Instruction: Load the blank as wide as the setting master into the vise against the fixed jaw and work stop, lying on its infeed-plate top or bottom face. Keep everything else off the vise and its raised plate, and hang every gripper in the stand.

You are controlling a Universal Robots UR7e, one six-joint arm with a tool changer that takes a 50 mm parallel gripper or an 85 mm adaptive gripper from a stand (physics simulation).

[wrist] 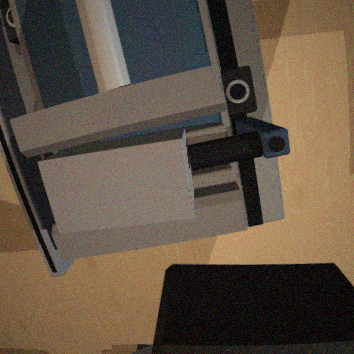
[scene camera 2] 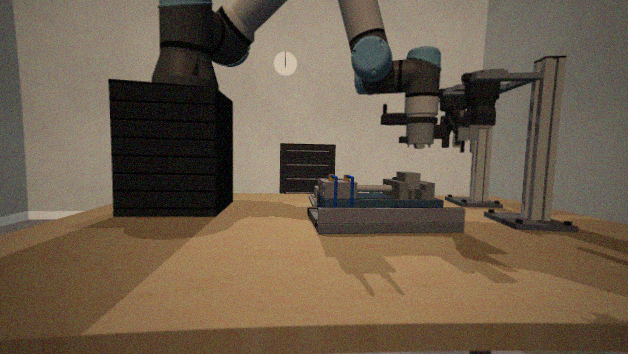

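Pixels of known places: arm's base, origin of the base link: (scene camera 2: 186,90).
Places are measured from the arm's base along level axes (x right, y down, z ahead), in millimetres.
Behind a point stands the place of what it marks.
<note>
The arm's bare tool end (scene camera 2: 420,144) {x 94, y 129, z 568 mm} has no gripper on it and is above the vise. One gripper (scene camera 2: 466,144) hangs in the stand (scene camera 2: 549,145) {x 134, y 120, z 842 mm}; a dark tool body (scene camera 2: 482,102) {x 82, y 20, z 716 mm} hangs nearer the camera. Their finger openings are unclear. A light grey blank (scene camera 2: 408,176) {x 146, y 195, z 522 mm} (wrist: 117,187) {x 114, y 187, z 532 mm} sits between the vise jaws and rises above them. A gap shows between it and the screw-side jaw (wrist: 120,110). Its near side overlaps the fixed jaw (wrist: 155,242) {x 108, y 207, z 569 mm} in the wrist view; contact there is hidden. Its right end meets the black work stop (wrist: 225,149) {x 68, y 207, z 526 mm}. The setting master is not identifiable.
The vise stands on a raised grey plate (scene camera 2: 390,221) {x 220, y 279, z 462 mm} (wrist: 274,202) {x 27, y 283, z 589 mm}. Blue hooked rods (scene camera 2: 336,192) {x 201, y 226, z 356 mm} stand at its left end. A second stand post (scene camera 2: 480,167) {x -143, y 183, z 864 mm} is behind. The arm rises from a black pedestal (scene camera 2: 165,160) {x 82, y 173, z -21 mm}. A black shape (wrist: 255,305) covers the wrist view's lower edge.
</note>
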